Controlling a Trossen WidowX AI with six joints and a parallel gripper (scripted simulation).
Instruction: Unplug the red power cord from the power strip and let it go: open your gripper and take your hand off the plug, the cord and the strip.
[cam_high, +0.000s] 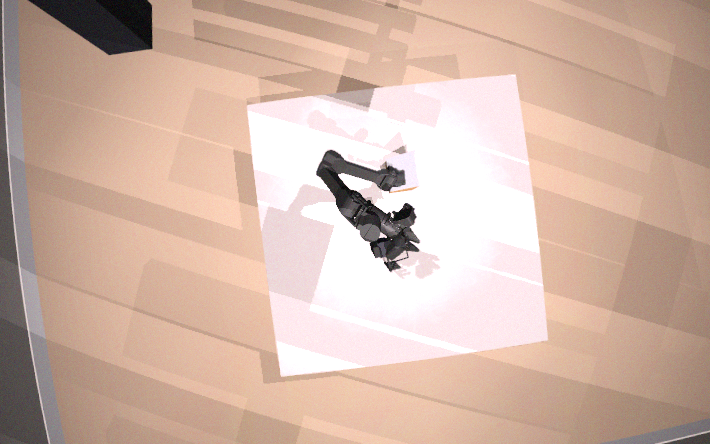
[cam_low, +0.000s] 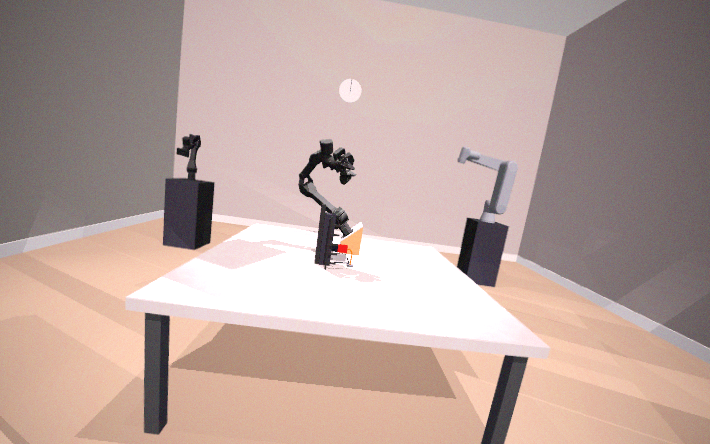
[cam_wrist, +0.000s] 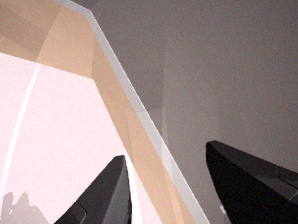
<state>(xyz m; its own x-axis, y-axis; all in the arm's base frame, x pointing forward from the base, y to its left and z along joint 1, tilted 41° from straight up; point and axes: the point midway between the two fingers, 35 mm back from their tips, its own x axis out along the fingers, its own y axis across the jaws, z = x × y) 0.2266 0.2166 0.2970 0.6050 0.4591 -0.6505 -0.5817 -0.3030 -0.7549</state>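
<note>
My gripper tip is now 1 cm short of the red plug, 3 cm to the left of it and 36 cm above it. Round my gripper tip: black power strip (2 cm ahead, 10 cm to the right, 33 cm below).
</note>
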